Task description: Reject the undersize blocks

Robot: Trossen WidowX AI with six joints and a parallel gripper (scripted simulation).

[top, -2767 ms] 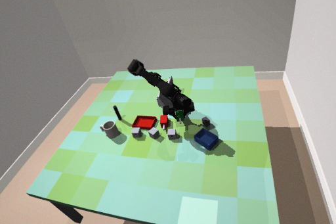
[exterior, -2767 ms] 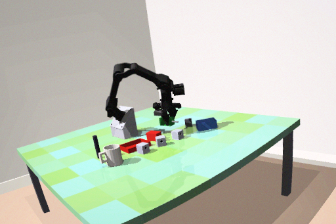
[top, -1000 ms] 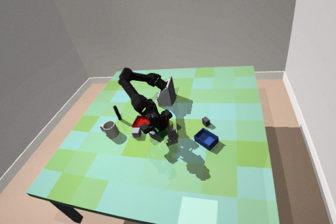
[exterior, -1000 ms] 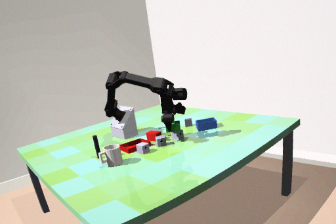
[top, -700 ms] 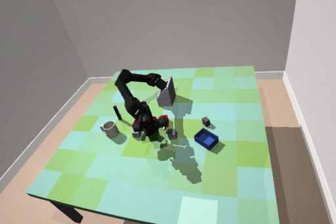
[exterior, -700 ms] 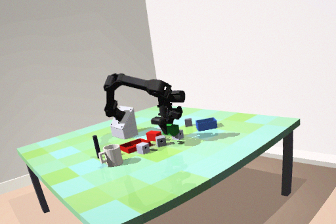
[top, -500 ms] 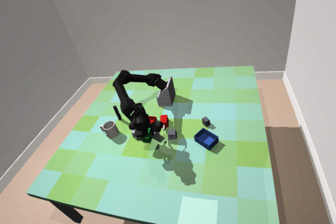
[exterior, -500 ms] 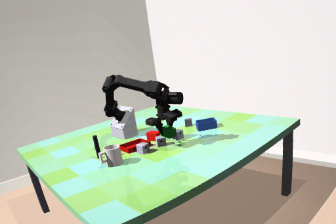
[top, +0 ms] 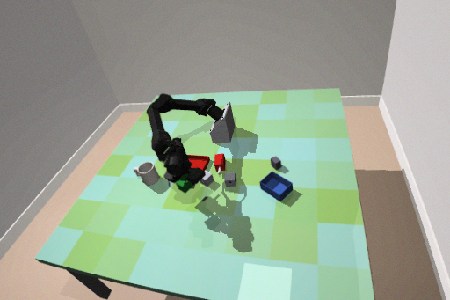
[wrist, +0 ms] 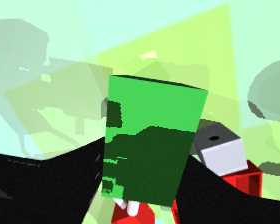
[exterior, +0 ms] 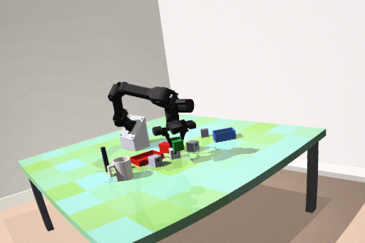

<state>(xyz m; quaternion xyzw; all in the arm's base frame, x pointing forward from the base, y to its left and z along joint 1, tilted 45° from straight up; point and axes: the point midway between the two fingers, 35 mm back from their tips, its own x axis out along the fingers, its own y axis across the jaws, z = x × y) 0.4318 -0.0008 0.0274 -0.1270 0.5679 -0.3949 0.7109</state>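
The steel block is 15 cm to the left of my gripper tip, 8 cm behind it and 6 cm below it. Also, from my gripper tip: green GO gauge 2 cm above, 1 cm behind; mug 27 cm to the right, 6 cm behind, 4 cm below; red reject tray 17 cm behind, 7 cm to the right, 7 cm below.
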